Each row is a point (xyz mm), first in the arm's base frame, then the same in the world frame.
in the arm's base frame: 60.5 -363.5 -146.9
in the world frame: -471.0 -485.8 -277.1
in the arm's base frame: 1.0 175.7 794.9
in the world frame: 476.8 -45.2 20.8
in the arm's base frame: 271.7 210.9 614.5
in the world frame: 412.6 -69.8 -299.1
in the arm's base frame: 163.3 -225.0 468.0
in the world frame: 155.6 -441.7 -161.8
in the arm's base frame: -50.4 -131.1 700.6
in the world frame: 312.7 -314.7 98.6
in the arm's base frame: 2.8 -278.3 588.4
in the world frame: 199.7 -459.4 40.3
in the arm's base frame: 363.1 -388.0 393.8
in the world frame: 125.4 -646.1 -333.0
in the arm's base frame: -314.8 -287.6 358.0
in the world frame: -124.1 -357.2 237.3
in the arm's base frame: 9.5 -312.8 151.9
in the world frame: -205.0 -452.0 -127.0
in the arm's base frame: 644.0 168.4 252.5
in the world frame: 202.1 -179.5 -762.9
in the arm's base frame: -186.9 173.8 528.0
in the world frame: 166.2 31.4 86.0
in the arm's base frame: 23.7 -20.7 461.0
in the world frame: 140.3 -206.8 -85.1
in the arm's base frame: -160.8 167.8 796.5
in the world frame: 420.4 -7.6 168.0
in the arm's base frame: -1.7 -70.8 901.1
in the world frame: 525.2 -290.1 119.3
